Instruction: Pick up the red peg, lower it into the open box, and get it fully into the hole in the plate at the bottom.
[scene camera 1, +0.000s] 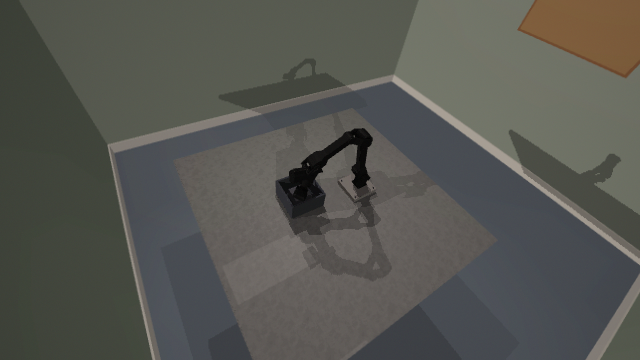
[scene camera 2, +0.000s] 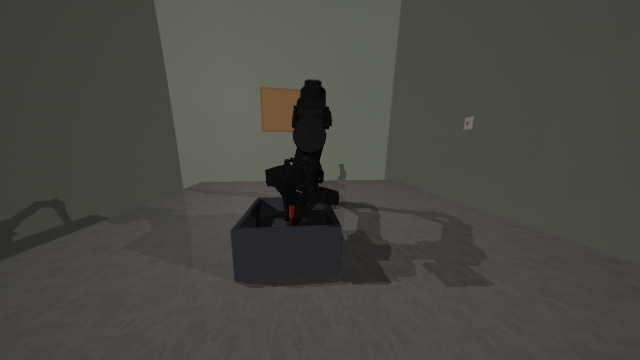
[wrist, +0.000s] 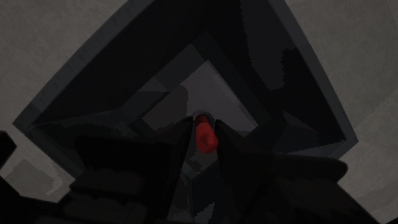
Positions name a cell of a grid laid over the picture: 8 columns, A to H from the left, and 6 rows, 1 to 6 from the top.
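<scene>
There's a dark box (scene camera 2: D5) (scene camera 1: D4) (wrist: C2), and a grey plate (wrist: E3) as well. As for the gripper (scene camera 2: D4), you get it in the wrist view too (wrist: E4).
</scene>
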